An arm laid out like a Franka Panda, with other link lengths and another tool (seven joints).
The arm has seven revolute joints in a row. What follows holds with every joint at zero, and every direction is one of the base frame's. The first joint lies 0.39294 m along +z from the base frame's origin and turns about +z. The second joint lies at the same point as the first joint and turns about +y. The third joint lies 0.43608 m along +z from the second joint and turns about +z. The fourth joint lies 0.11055 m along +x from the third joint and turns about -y. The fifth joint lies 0.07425 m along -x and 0.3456 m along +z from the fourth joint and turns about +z. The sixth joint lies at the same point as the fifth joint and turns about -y. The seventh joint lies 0.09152 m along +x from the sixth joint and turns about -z. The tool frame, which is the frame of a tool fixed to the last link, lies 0.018 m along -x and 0.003 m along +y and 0.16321 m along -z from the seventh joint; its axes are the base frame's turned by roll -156.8, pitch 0 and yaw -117.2 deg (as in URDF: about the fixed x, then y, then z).
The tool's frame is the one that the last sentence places.
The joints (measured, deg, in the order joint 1, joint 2, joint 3, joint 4, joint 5, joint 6, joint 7), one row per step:
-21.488 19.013 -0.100 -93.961 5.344 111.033 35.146
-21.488 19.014 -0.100 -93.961 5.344 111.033 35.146
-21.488 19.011 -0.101 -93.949 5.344 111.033 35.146
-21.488 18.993 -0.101 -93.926 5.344 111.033 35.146
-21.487 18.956 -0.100 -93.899 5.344 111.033 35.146
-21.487 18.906 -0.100 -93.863 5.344 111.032 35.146
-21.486 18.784 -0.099 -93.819 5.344 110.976 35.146
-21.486 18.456 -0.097 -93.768 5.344 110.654 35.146
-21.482 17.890 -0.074 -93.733 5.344 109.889 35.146
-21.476 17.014 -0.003 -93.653 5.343 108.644 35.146
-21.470 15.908 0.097 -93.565 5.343 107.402 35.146
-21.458 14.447 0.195 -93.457 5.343 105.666 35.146
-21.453 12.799 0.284 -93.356 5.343 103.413 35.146
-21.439 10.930 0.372 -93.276 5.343 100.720 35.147
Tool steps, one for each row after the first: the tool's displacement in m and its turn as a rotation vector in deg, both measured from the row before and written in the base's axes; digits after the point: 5 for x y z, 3 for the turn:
0.00000 0.00000 -0.00001 0.000 0.001 0.000
0.00003 -0.00002 0.00012 -0.006 -0.014 -0.001
0.00004 -0.00002 0.00038 -0.015 -0.038 0.000
0.00002 0.00002 0.00063 -0.023 -0.060 0.002
0.00001 0.00000 0.00085 -0.031 -0.079 0.000
-0.00027 0.00014 0.00167 -0.038 -0.103 0.007
-0.00145 0.00067 0.00378 -0.010 -0.059 0.029
-0.00320 0.00174 0.00584 0.091 0.137 0.092
-0.00503 0.00310 0.00910 0.162 0.241 0.182
-0.00572 0.00367 0.01170 0.078 0.015 0.211
-0.00828 0.00481 0.01508 0.127 0.122 0.261
-0.01075 0.00567 0.01621 0.249 0.433 0.294
-0.01326 0.00678 0.01760 0.332 0.656 0.344

